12 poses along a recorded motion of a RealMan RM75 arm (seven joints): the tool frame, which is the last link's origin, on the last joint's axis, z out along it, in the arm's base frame.
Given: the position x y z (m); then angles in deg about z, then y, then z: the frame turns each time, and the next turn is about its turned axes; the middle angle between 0 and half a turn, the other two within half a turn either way.
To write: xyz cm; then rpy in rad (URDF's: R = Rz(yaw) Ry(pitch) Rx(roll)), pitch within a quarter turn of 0, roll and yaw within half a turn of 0. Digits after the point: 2 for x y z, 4 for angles.
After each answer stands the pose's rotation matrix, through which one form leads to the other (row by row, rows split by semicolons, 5 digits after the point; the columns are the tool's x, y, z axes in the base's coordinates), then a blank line. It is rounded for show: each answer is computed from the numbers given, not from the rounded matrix.
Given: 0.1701 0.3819 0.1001 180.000 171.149 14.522
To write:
17.01 38.19 10.01 3.1026 0.1495 -0.2564
0.95652 -0.24777 -0.15387; -0.25075 -0.96805 0.00000; -0.14895 0.03858 -0.98809

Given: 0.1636 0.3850 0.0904 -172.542 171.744 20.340
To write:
16.36 38.50 9.04 3.0912 0.1351 -0.2282
0.96520 -0.21937 -0.14238; -0.22421 -0.97436 -0.01864; -0.13464 0.04991 -0.98964

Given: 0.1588 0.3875 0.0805 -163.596 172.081 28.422
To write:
15.88 38.75 8.05 3.0755 0.1215 -0.2138
0.97004 -0.20386 -0.13216; -0.21059 -0.97680 -0.03891; -0.12117 0.06557 -0.99046

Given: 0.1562 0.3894 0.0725 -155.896 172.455 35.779
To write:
15.62 38.94 7.25 3.0643 0.1067 -0.2079
0.97290 -0.19774 -0.11986; -0.20523 -0.97724 -0.05362; -0.10652 0.07677 -0.99134

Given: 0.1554 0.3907 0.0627 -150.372 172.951 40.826
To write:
15.54 39.07 6.27 3.0609 0.0930 -0.1992
0.97599 -0.18990 -0.10667; -0.19703 -0.97852 -0.06067; -0.09286 0.08023 -0.99244

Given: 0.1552 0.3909 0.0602 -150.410 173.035 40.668
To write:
15.52 39.09 6.02 3.0621 0.0921 -0.1970
0.97650 -0.18796 -0.10545; -0.19491 -0.97899 -0.05988; -0.09198 0.07902 -0.99262

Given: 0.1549 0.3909 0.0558 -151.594 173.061 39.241
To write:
15.49 39.09 5.58 3.0648 0.0937 -0.1927
0.97718 -0.18391 -0.10627; -0.19068 -0.97997 -0.05747; -0.09357 0.07642 -0.99268

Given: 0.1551 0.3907 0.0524 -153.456 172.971 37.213
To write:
15.51 39.07 5.24 3.0672 0.0976 -0.1898
0.97736 -0.18107 -0.10947; -0.18781 -0.98068 -0.05469; -0.09746 0.07401 -0.99248

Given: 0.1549 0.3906 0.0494 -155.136 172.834 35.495
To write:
15.49 39.06 4.94 3.0687 0.1017 -0.1893
0.97707 -0.18037 -0.11318; -0.18716 -0.98093 -0.05245; -0.10156 0.07243 -0.99219

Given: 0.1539 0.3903 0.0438 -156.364 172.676 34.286
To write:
15.39 39.03 4.38 3.0693 0.1055 -0.1897
0.97660 -0.18060 -0.11679; -0.18751 -0.98093 -0.05111; -0.10533 0.07181 -0.99184

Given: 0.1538 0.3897 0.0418 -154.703 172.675 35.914
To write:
15.38 38.97 4.18 3.0663 0.1034 -0.1892
0.97690 -0.17991 -0.11527; -0.18707 -0.98084 -0.05448; -0.10326 0.07479 -0.99184

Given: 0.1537 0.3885 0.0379 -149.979 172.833 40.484
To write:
15.37 38.85 3.79 3.0601 0.0950 -0.1865
0.97823 -0.17721 -0.10802; -0.18457 -0.98083 -0.06242; -0.09489 0.08100 -0.99219

